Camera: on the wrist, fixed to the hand. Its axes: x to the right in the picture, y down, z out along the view.
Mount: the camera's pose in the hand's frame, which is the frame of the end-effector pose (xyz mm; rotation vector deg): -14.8 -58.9 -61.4 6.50 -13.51 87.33
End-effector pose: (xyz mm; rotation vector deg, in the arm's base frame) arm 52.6 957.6 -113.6 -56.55 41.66 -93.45
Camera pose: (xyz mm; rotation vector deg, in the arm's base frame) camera -27.0 986.6 -96.6 -15.63 48.73 -11.75
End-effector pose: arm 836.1 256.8 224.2 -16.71 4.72 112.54
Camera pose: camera 905.6 255.5 172.9 -8.48 -15.28 -159.50
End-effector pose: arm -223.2 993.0 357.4 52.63 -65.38 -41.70
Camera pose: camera -169.7 993.2 289.6 -7.42 -96.25 28.88
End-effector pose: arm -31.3 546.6 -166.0 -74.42 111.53 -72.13
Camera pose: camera -45.9 578.6 -87.1 15.12 104.97 -20.02
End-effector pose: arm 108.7 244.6 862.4 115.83 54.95 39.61
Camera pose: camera 32.9 282.3 845.5 149.44 -51.93 61.05
